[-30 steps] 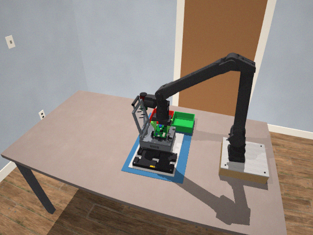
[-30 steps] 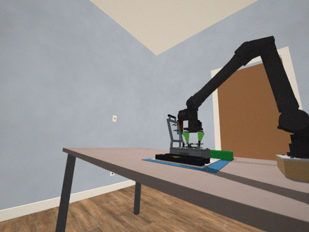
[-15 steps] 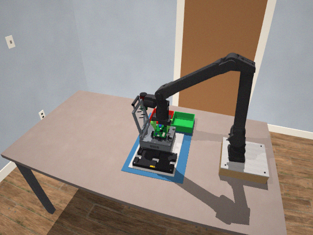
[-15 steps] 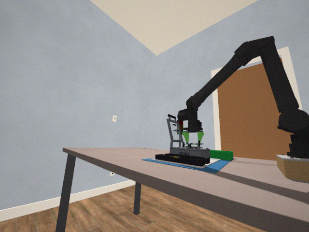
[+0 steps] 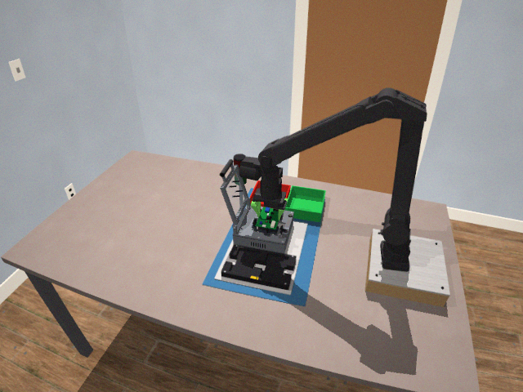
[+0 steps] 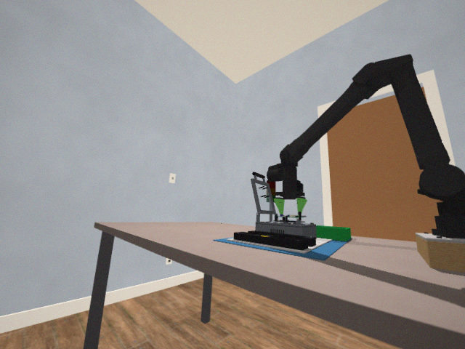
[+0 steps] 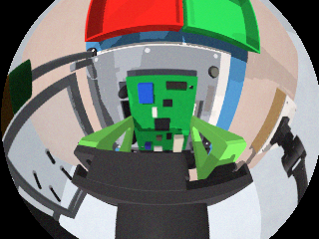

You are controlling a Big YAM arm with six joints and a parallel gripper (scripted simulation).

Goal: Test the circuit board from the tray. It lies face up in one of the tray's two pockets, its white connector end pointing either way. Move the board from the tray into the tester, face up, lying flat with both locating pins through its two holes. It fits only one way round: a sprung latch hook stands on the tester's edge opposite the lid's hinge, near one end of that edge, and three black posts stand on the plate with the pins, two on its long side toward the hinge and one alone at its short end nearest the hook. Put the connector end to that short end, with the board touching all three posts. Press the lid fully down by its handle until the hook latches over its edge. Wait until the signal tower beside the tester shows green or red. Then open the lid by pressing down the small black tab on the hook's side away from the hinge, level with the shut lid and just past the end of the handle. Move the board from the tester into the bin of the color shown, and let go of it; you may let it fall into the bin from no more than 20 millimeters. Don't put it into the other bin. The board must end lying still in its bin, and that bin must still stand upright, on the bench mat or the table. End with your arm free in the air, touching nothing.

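The green circuit board is right at my hand. Also, from my hand: red bin 20 cm to the right, 8 cm below, 4 cm ahead; then tester plate 2 cm below, 1 cm to the left, 1 cm ahead; then tester lid 12 cm ahead, 9 cm above.
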